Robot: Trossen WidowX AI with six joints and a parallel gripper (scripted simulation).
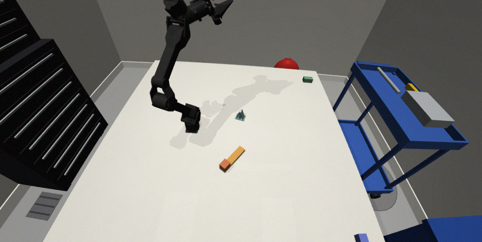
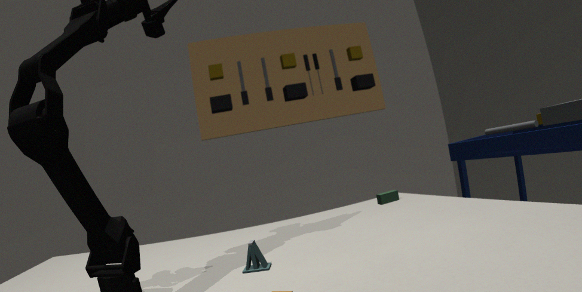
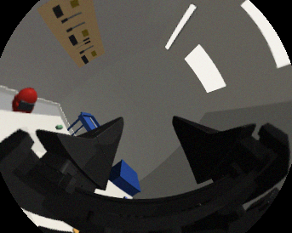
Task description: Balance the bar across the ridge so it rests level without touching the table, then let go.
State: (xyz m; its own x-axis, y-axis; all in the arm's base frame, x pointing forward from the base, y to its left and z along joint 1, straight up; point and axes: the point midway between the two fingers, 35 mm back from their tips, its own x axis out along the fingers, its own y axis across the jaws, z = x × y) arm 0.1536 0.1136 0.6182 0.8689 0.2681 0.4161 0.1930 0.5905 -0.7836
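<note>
Right now my gripper tip is 61 cm above the orange bar, 32 cm to the left of it and 3 cm short of it. Round my gripper tip: green block (62 cm below, 56 cm ahead, 38 cm to the left); blue block (62 cm to the right, 62 cm below, 56 cm ahead).
</note>
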